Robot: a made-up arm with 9 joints. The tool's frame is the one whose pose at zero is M. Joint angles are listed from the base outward.
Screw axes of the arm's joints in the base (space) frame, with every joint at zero. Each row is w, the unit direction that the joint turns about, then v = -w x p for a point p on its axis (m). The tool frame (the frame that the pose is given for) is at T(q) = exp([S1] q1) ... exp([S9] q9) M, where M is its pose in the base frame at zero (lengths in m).
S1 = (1, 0, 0, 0, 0.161, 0)
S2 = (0, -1, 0, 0.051, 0, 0.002)
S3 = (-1, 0, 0, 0, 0.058, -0.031)
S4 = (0, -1, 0, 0.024, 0, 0.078)
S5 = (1, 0, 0, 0, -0.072, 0.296)
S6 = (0, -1, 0, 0.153, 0, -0.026)
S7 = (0, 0, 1, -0.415, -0.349, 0)
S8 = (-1, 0, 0, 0, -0.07, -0.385)
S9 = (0, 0, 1, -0.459, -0.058, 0)
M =
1 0 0 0.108
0 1 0 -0.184
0 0 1 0.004
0 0 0 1
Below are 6 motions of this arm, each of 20 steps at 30 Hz.
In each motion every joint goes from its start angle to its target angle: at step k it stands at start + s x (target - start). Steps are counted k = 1, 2, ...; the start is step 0. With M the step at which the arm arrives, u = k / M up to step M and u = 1 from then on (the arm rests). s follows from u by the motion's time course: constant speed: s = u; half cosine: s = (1 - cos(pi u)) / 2; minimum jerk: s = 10 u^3 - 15 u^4 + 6 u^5.
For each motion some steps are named. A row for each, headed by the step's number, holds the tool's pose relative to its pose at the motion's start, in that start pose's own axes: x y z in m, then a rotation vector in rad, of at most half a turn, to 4 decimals.
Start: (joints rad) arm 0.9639 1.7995 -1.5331 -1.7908 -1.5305 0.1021 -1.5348 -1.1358 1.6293
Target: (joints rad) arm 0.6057 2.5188 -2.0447 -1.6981 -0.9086 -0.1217 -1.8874 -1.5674 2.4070
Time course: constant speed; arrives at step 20
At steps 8, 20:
8: -0.1000 -0.0700 -0.0348 -0.0687 -0.2499 0.3734
20: -0.1505 -0.1543 -0.0830 -0.1404 -0.6478 0.9146

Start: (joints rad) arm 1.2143 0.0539 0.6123 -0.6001 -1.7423 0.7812 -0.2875 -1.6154 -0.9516
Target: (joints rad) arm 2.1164 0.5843 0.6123 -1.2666 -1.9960 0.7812 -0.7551 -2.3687 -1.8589
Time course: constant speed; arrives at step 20
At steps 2, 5, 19, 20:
2: 0.0086 0.0337 0.0013 0.1448 0.0798 -0.0767
5: 0.0156 0.0855 0.0013 0.3475 0.2293 -0.1776
19: -0.1184 0.4248 0.0533 0.9347 1.2962 -0.2882
20: -0.1417 0.4538 0.0702 0.9464 1.3853 -0.2645

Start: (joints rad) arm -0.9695 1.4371 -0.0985 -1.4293 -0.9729 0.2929 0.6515 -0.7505 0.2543
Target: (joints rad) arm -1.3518 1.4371 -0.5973 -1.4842 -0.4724 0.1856 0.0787 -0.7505 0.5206
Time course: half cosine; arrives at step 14
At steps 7, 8, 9, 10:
7: 0.0013 -0.0296 -0.0156 0.0267 -0.1955 0.1554
8: 0.0051 -0.0341 -0.0153 0.0454 -0.2273 0.1869
9: 0.0098 -0.0374 -0.0139 0.0671 -0.2532 0.2146
10: 0.0148 -0.0393 -0.0118 0.0894 -0.2729 0.2372

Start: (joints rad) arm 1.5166 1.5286 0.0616 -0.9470 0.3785 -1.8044 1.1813 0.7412 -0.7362
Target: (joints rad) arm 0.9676 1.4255 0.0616 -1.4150 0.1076 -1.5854 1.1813 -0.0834 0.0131
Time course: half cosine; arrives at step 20
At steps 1, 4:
1: -0.0032 0.0005 0.0019 0.0033 0.0075 0.0016
4: -0.0484 0.0090 0.0320 0.0560 0.1135 0.0216

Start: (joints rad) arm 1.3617 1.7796 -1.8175 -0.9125 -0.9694 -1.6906 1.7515 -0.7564 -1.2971
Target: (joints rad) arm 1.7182 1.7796 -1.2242 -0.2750 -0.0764 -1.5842 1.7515 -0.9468 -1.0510
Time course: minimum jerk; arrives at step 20
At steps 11, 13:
11: 0.0251 0.0076 -0.0151 0.0275 -0.3547 0.6637
13: 0.0261 0.0063 -0.0214 -0.0071 -0.5020 0.7990

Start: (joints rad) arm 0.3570 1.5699 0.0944 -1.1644 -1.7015 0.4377 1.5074 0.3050 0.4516
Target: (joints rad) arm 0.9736 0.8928 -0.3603 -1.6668 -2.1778 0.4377 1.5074 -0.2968 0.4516
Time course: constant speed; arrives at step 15
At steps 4, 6, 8, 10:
4: 0.0838 -0.1325 0.0281 -0.0749 -0.2365 0.1909
6: 0.1185 -0.1887 0.0669 -0.1336 -0.3285 0.2784
8: 0.1436 -0.2349 0.1198 -0.2055 -0.4022 0.3565
10: 0.1563 -0.2683 0.1835 -0.2889 -0.4576 0.4220

